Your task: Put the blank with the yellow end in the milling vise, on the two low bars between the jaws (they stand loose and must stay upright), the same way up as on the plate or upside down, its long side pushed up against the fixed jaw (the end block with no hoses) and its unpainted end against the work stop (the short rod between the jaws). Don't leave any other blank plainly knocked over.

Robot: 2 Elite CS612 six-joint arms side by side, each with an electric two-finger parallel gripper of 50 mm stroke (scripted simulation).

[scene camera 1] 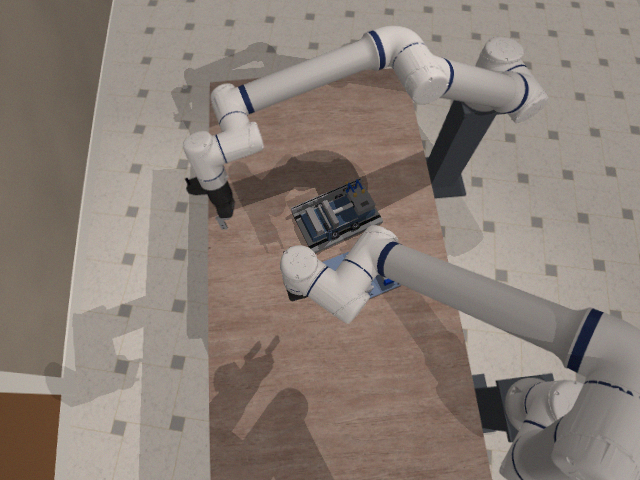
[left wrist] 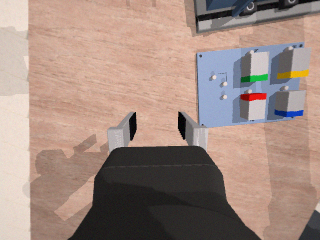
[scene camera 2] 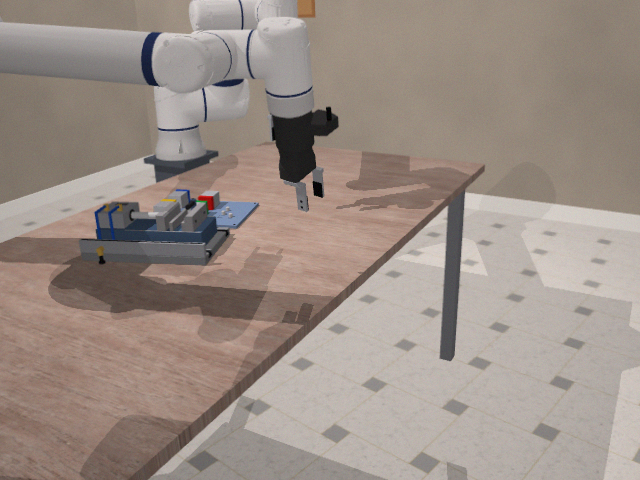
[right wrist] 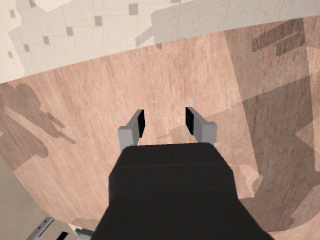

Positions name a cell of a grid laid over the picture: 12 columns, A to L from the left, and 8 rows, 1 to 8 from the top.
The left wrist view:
my left gripper: F5
green-ended blank: J3
blue-ended blank: K4
yellow-ended blank: K3
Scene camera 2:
my right gripper: F4
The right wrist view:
my right gripper: G4
